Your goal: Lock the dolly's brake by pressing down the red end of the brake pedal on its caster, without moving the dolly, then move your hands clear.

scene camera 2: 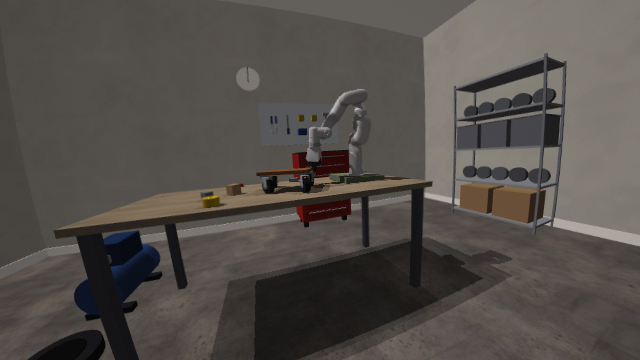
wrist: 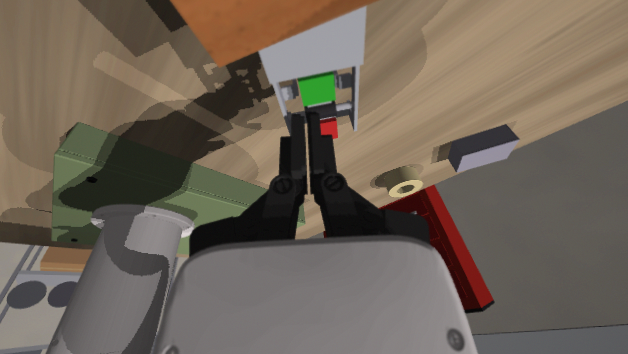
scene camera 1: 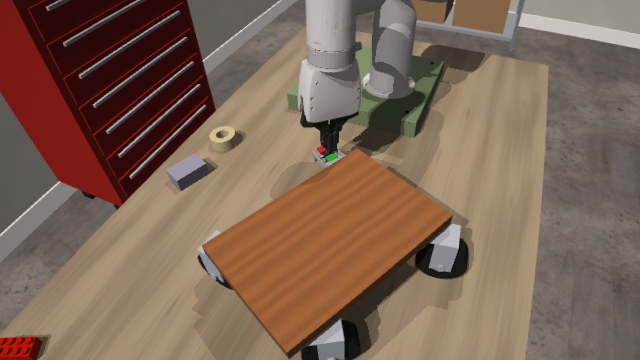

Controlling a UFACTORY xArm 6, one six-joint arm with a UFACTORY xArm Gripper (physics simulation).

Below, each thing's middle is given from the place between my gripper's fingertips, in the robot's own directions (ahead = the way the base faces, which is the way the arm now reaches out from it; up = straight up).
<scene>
I see my gripper 50 mm short of the pedal caster (wrist: 339, 43), 30 mm to the right of it and 40 mm above it. From my hand the other things lie so: tape roll (wrist: 402, 181) 50 mm behind, 270 mm to the right, 70 mm below; grey block (scene camera 1: 188, 171) 60 mm ahead, 290 mm to the right, 70 mm below; dolly (scene camera 1: 299, 263) 190 mm ahead, 60 mm to the left, 30 mm below.
</scene>
